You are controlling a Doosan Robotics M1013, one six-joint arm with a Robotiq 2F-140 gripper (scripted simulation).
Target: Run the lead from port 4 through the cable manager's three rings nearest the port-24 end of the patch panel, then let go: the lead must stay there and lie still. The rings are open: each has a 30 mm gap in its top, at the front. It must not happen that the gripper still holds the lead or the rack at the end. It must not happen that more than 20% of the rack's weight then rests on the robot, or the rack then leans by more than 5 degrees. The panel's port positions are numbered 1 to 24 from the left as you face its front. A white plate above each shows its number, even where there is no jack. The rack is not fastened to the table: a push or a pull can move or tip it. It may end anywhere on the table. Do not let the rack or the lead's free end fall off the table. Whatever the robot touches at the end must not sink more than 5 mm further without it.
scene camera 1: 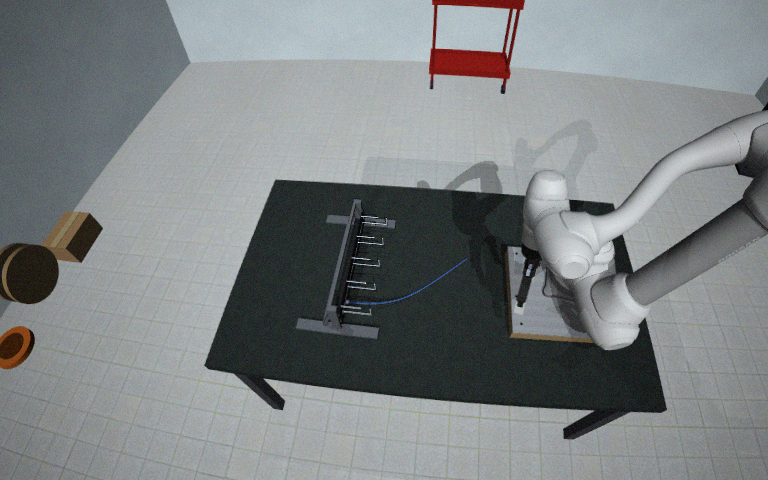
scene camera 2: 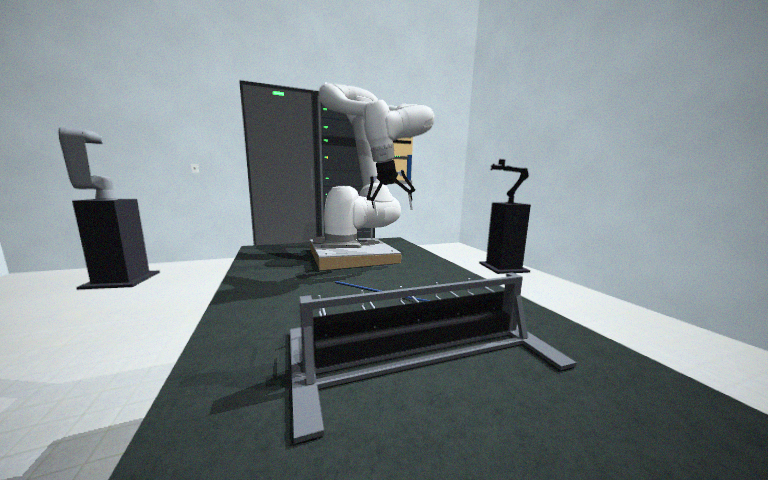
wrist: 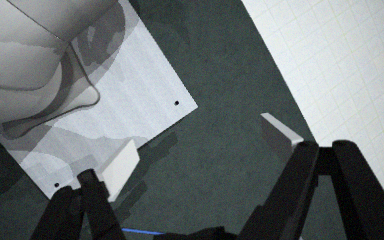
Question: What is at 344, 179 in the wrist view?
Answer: My gripper.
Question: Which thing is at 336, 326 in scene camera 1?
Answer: A grey rack.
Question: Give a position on a grey rack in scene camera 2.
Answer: At 341, 340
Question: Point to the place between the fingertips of my gripper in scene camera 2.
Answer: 394, 212
